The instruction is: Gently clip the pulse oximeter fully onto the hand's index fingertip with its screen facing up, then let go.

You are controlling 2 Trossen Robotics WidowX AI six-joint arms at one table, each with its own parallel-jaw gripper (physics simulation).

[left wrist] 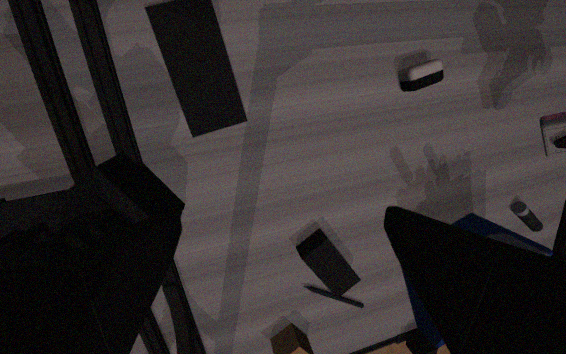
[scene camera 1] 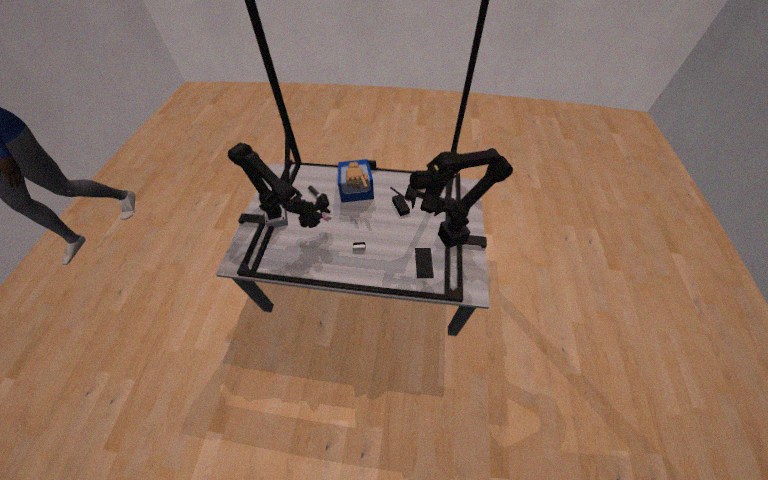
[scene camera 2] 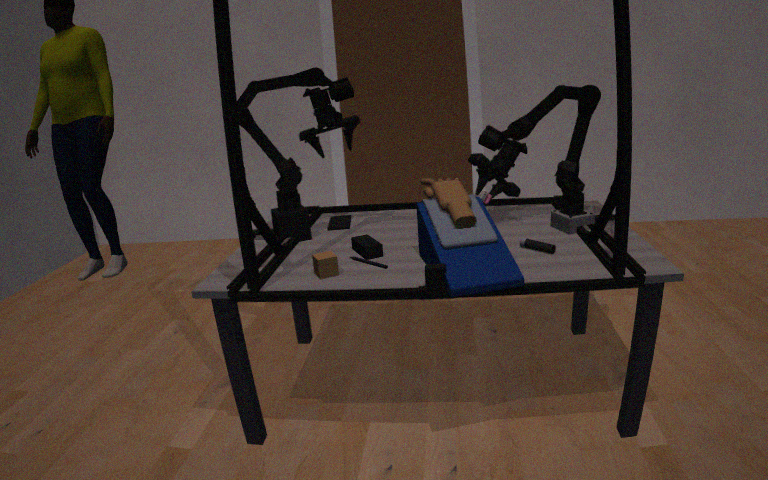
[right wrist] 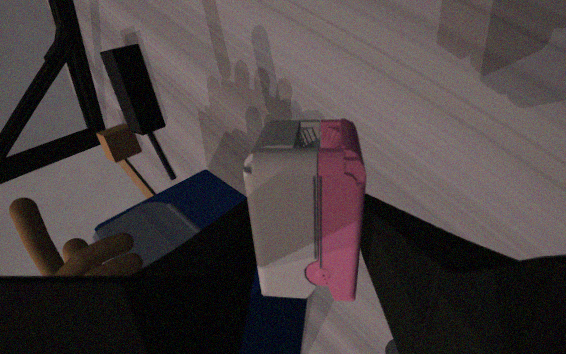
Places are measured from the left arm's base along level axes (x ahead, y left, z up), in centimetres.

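Where they show: left gripper, fingertip midpoint: [left wrist: 284, 218] [scene camera 1: 423, 211] [scene camera 2: 337, 154]; right gripper, fingertip midpoint: [left wrist: 550, 138] [scene camera 1: 327, 214] [scene camera 2: 481, 198] [right wrist: 306, 208]; left arm's base, link origin: [left wrist: 98, 237] [scene camera 1: 455, 227] [scene camera 2: 289, 209]; right arm's base, link origin: [scene camera 1: 274, 213] [scene camera 2: 572, 212].
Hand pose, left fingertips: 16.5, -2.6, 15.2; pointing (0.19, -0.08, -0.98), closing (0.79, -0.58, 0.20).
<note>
Each offset is from my left fingertips to the top centre of the thing, as dx, dy, dz.
The white and pink pulse oximeter {+35.6, -25.5, -11.9} [scene camera 1: 325, 216] [scene camera 2: 487, 198] [right wrist: 340, 215] is in my right gripper [scene camera 1: 323, 213] [scene camera 2: 484, 195] [right wrist: 306, 208], which is shut on it above the table. In the right wrist view its white half is left, its pink half right; I cannot tell its screen's facing. The tan hand [scene camera 1: 355, 172] [scene camera 2: 451, 198] [right wrist: 102, 252] rests on a sloped blue support; in the right wrist view several fingers show lower left, apart from the oximeter. I cannot tell which is the index. My left gripper [scene camera 2: 336, 152] [left wrist: 284, 218] is open and empty, high above the table.
The blue support [scene camera 1: 356, 196] [scene camera 2: 481, 264] stands at the table's edge. A black box {-1.7, -24.5, -21.2} [scene camera 1: 400, 205] [scene camera 2: 367, 246] [left wrist: 332, 265], pen [scene camera 2: 368, 262] [left wrist: 335, 295] and wooden cube {-16.3, -34.0, -19.7} [scene camera 2: 325, 265] lie on one side, a dark cylinder {+37.0, -50.3, -22.0} [scene camera 2: 538, 246] on the other. A black pad {+1.6, +9.4, -23.9} [scene camera 1: 423, 262] and eraser-like block {+26.1, -8.8, -21.5} [scene camera 1: 359, 247] also lie there.
</note>
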